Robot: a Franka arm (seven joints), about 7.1 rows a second.
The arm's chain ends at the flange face. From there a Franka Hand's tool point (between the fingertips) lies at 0.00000 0.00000 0.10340 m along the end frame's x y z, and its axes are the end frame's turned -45 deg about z.
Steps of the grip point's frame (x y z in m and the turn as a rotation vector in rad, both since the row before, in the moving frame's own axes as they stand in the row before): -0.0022, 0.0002, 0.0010, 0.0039, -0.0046, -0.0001; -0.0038, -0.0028, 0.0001, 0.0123, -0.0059, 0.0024; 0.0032, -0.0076, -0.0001, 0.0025, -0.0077, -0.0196; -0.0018, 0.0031, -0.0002, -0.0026, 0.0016, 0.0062; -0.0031, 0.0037, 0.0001, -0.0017, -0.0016, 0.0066; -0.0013, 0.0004, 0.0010, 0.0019, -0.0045, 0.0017; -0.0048, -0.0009, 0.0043, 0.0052, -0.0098, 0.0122; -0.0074, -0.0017, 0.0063, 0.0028, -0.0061, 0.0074; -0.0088, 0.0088, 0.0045, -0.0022, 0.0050, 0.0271
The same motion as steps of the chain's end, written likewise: -0.0008, 0.0016, 0.0010, -0.0005, -0.0060, -0.0001; -0.0033, 0.0012, 0.0001, 0.0045, -0.0129, 0.0024; -0.0024, -0.0080, -0.0001, -0.0037, -0.0072, -0.0196; 0.0006, 0.0034, -0.0002, -0.0007, 0.0030, 0.0062; 0.0004, 0.0046, 0.0001, -0.0023, 0.0001, 0.0066; -0.0002, 0.0010, 0.0010, -0.0018, -0.0045, 0.0017; -0.0029, 0.0024, 0.0043, -0.0033, -0.0106, 0.0122; -0.0058, 0.0038, 0.0063, -0.0023, -0.0063, 0.0074; -0.0005, 0.0126, 0.0045, 0.0020, 0.0051, 0.0271
